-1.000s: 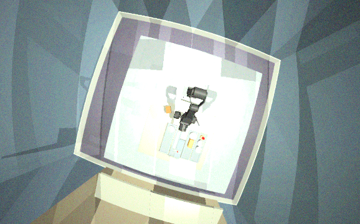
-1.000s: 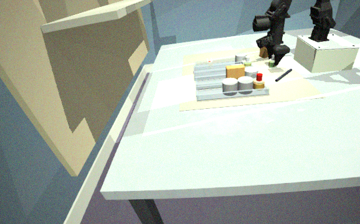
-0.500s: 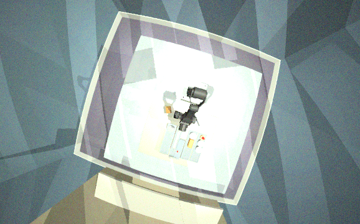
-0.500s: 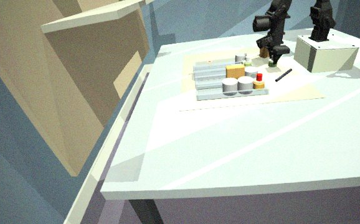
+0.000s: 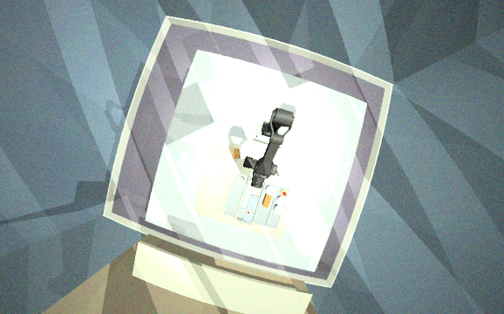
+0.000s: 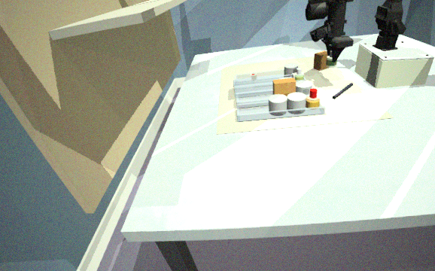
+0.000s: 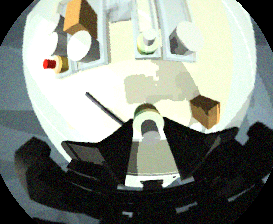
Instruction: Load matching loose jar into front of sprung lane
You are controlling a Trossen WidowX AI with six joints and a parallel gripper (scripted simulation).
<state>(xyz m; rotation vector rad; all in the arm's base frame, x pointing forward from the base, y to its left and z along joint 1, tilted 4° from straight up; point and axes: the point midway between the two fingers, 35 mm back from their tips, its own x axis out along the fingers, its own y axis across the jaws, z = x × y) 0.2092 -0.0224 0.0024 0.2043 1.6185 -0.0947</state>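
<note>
Now: the black pen 10 mm ahead of my gripper tip, 100 mm to the left of it and 80 mm below it.
</note>
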